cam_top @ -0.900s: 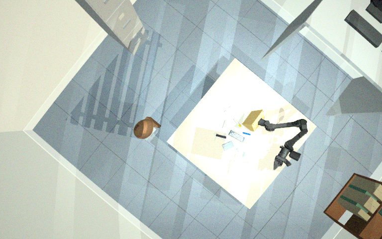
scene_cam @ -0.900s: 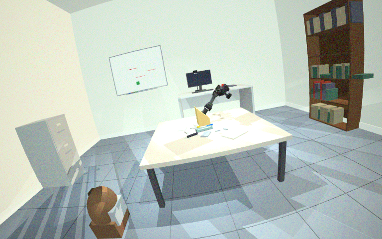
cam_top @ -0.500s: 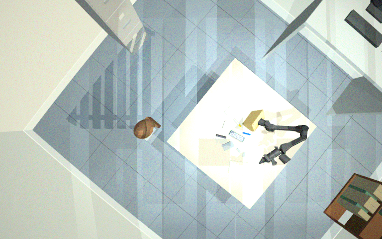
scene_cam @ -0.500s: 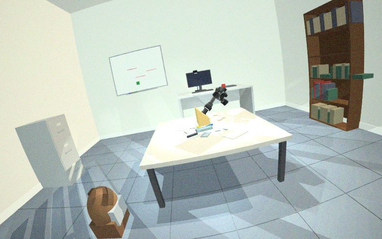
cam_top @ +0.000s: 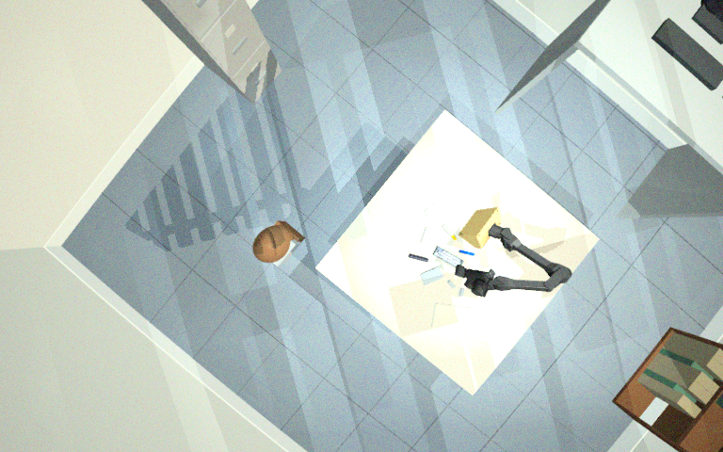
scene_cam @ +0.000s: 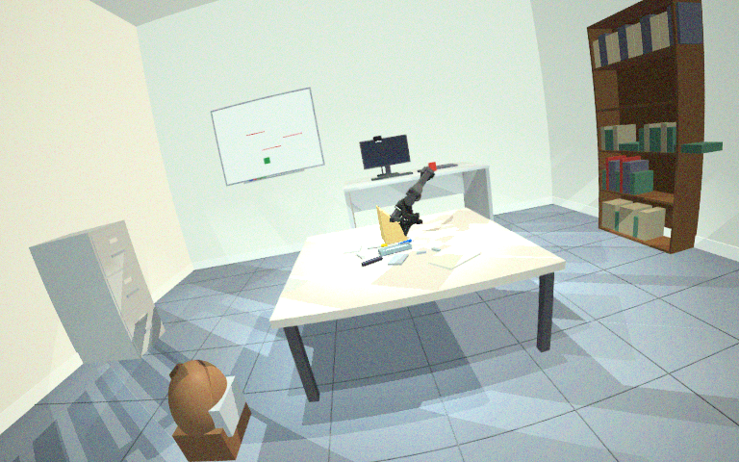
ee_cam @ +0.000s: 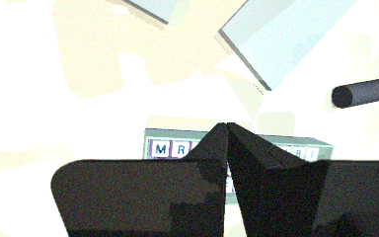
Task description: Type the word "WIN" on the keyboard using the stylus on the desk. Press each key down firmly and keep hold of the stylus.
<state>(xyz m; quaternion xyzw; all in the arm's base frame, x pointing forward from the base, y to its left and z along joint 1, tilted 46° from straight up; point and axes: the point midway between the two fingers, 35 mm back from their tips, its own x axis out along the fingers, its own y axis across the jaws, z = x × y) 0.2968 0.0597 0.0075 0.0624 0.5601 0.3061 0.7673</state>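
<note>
My gripper tip is 5 cm past the W key, 3 cm to the left of it and 8 cm above it. Also, from my gripper tip: blue stylus: 16 cm behind, 3 cm to the left, 8 cm below; then small block: 7 cm ahead, 7 cm to the left, 8 cm below; then grey pad: 11 cm ahead, 6 cm to the right, 8 cm below.
</note>
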